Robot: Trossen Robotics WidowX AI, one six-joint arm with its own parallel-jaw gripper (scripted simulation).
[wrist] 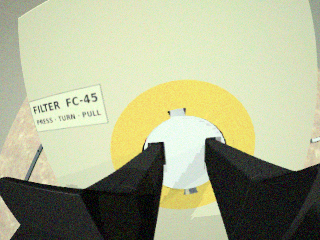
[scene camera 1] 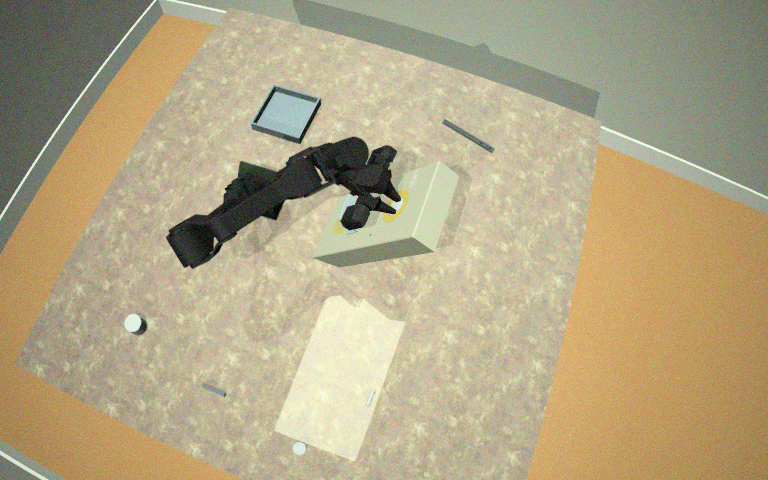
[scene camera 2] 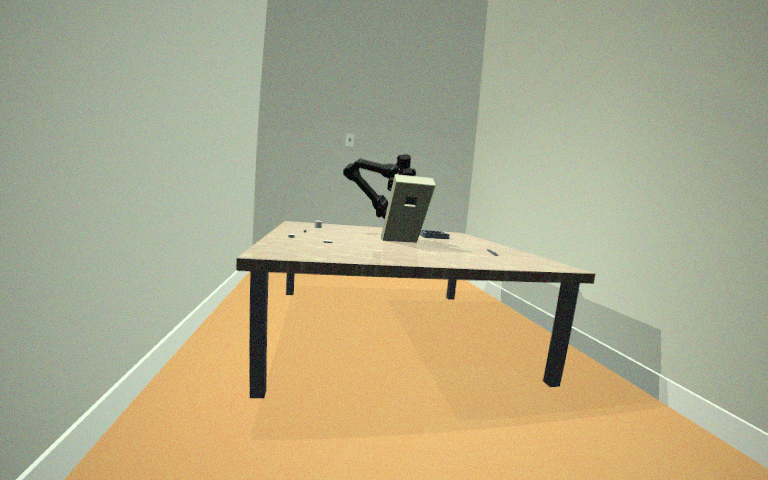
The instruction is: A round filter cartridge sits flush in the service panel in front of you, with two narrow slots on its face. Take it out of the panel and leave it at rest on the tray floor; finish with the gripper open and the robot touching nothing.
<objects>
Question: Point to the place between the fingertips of my gripper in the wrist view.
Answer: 183,147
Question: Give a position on a round pale cartridge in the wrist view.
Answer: At 183,137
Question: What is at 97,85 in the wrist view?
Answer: A beige service panel.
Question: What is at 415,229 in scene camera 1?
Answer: A beige service panel.
</objects>
